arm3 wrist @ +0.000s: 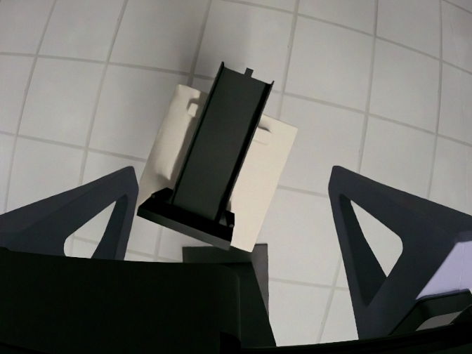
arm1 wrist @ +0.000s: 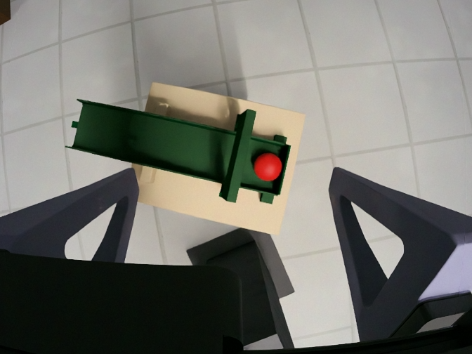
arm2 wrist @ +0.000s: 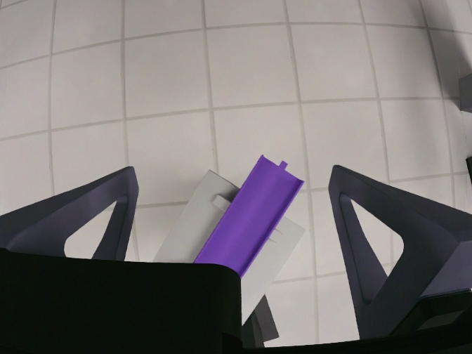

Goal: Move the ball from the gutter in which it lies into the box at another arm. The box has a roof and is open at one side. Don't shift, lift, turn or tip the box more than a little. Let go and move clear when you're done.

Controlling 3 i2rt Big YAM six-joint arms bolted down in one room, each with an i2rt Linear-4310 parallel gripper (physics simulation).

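The red ball (arm1 wrist: 268, 167) lies at the right end of the green gutter (arm1 wrist: 165, 145), past its crossbar, in the arm1 wrist view. The arm1 gripper (arm1 wrist: 234, 172) is open, high above the gutter, with its fingers wide apart. The arm2 gripper (arm2 wrist: 233, 170) is open above a purple gutter (arm2 wrist: 250, 215), whose near end is hidden behind the gripper body. The arm3 gripper (arm3 wrist: 233, 170) is open above a black gutter (arm3 wrist: 215, 145); no ball shows in it. No roofed box with an open side can be made out in these views.
The green gutter stands on a beige pedestal top (arm1 wrist: 200, 207), the purple one on a pale grey top (arm2 wrist: 182, 225), the black one on a cream top (arm3 wrist: 262, 175). Dark arm base parts show at the bottom of each view. A brown corner (arm1 wrist: 4, 11) shows top left in the arm1 view.
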